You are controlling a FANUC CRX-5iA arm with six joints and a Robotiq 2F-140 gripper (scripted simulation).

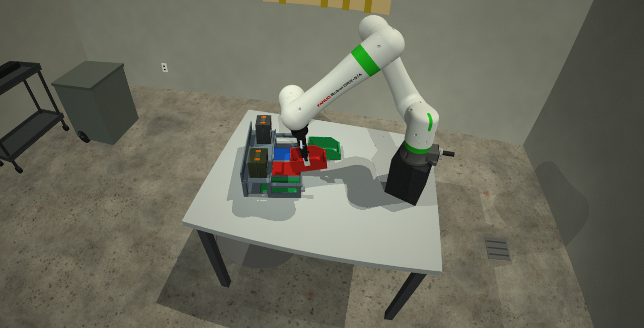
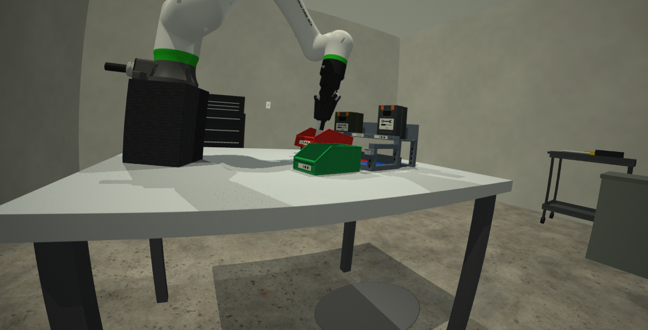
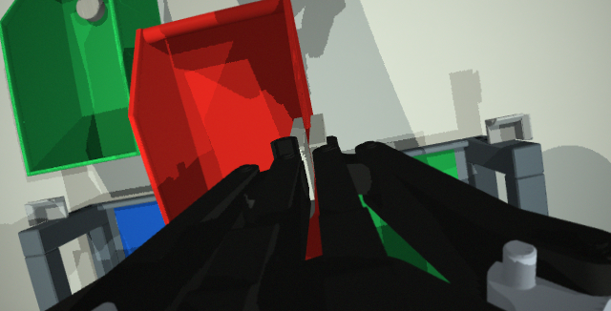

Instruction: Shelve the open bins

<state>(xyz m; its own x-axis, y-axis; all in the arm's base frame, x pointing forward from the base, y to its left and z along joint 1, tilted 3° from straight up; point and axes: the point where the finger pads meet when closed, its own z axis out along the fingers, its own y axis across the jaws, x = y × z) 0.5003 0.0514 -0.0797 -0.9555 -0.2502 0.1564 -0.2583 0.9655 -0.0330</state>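
The red bin is 5 cm to the right of my hand and 4 cm below it. From my hand the other things lie so: green bin: 19 cm to the right, 8 cm below, 5 cm behind.
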